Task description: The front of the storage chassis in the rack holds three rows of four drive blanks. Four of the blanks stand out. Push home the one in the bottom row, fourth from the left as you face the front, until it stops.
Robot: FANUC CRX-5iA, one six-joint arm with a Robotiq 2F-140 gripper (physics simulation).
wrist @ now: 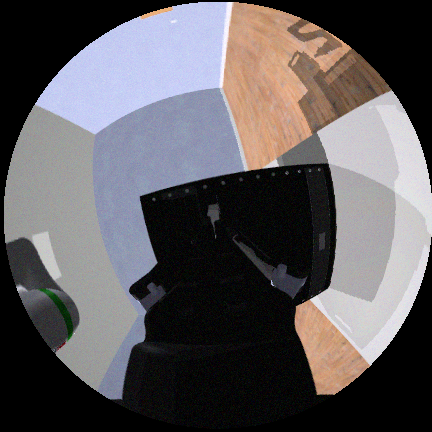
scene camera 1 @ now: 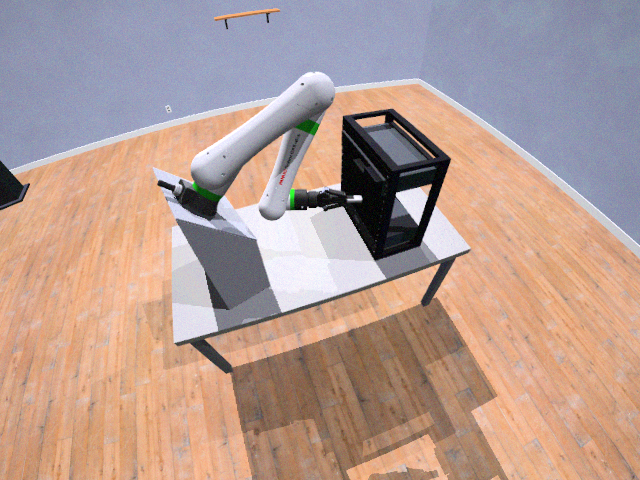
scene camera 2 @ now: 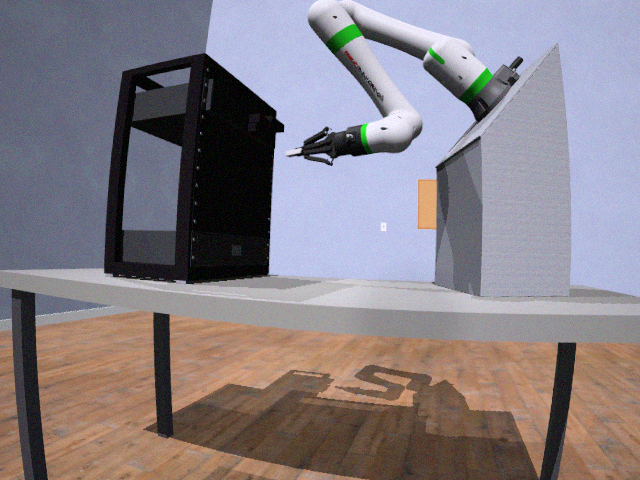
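Seen in the pictures: gripper, fingertip midpoint: (wrist: 214, 211) (scene camera 1: 361, 199) (scene camera 2: 287, 154); arm's base at its link origin: (scene camera 1: 199, 204) (scene camera 2: 494, 104).
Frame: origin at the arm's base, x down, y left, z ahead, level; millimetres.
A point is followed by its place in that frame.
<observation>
The black rack (scene camera 1: 421, 164) {z 861, x -58, y -257 mm} (scene camera 2: 187, 180) {z 798, x 285, y 254 mm} stands on the table. The storage chassis (scene camera 1: 395, 144) {z 931, x 7, y -6 mm} (scene camera 2: 160, 103) {z 932, x 54, y 207 mm} sits in its upper part. Its front is almost black, and dark parts stand out from it, one of them a block (scene camera 2: 254, 122) {z 717, x 65, y 7 mm} in the scene camera 2 view. The single blanks and rows cannot be told apart, so the fourth blank of the bottom row cannot be made out. My gripper (scene camera 1: 355, 198) {z 651, x 128, y -157 mm} (scene camera 2: 293, 152) {z 651, x 128, y -157 mm} (wrist: 214, 211) {z 651, x 128, y -157 mm} is shut and empty, its pale fingertips together. It points at the rack's front, lower than the outstanding parts, with a gap showing in the scene camera 2 view.
A unit with a small grey square (scene camera 2: 236, 250) {z 751, x 451, y 8 mm} (wrist: 322, 241) {z 751, x 454, y 9 mm} fills the rack's bottom. The grey table (scene camera 1: 305, 268) {z 371, x 537, y -113 mm} (scene camera 2: 361, 310) {z 354, x 541, y 489 mm} carries the rack and the arm's slanted pedestal (scene camera 1: 232, 263) {z 39, x 229, y -152 mm} (scene camera 2: 524, 206) {z -5, x 330, y 222 mm}. A wooden shelf (scene camera 1: 248, 13) hangs on the wall.
</observation>
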